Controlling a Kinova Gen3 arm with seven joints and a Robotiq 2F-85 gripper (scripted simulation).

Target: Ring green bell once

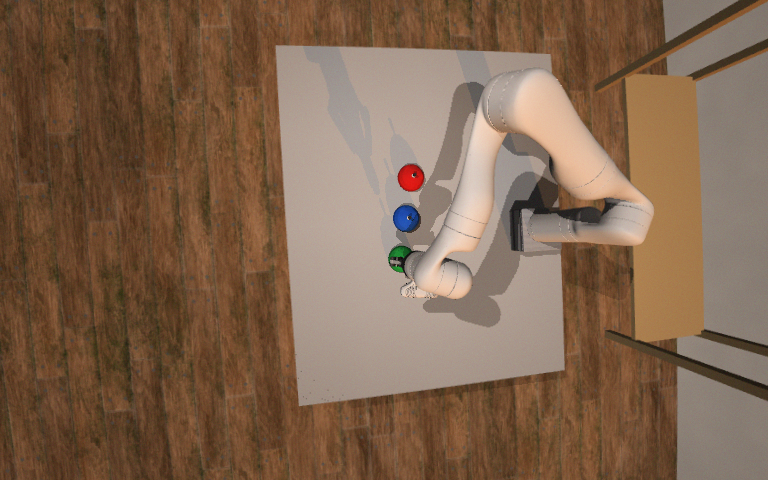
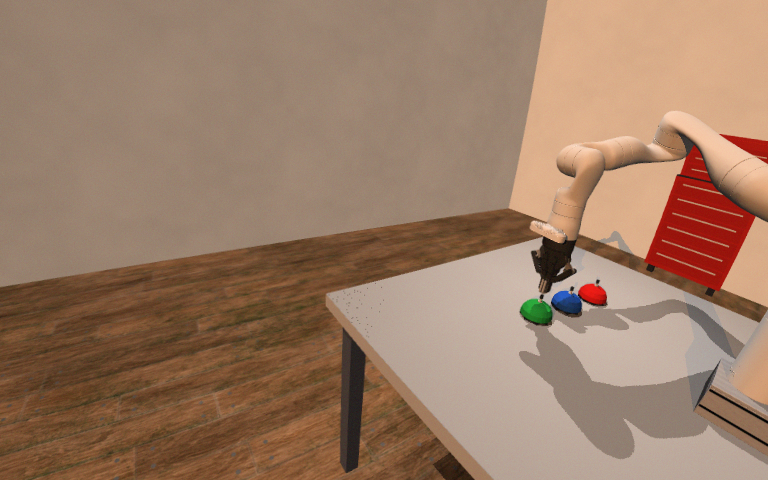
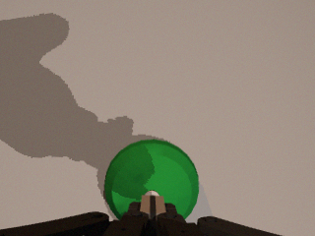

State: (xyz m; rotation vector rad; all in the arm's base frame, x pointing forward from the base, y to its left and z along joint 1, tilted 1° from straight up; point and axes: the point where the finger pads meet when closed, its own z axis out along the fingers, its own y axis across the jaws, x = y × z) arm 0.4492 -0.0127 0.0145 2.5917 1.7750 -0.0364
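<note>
The green bell is 50 mm below my hand. The rest, counted from my hand: blue bell (50 mm behind, 120 mm to the right, 50 mm below); then red bell (90 mm behind, 240 mm to the right, 50 mm below).
</note>
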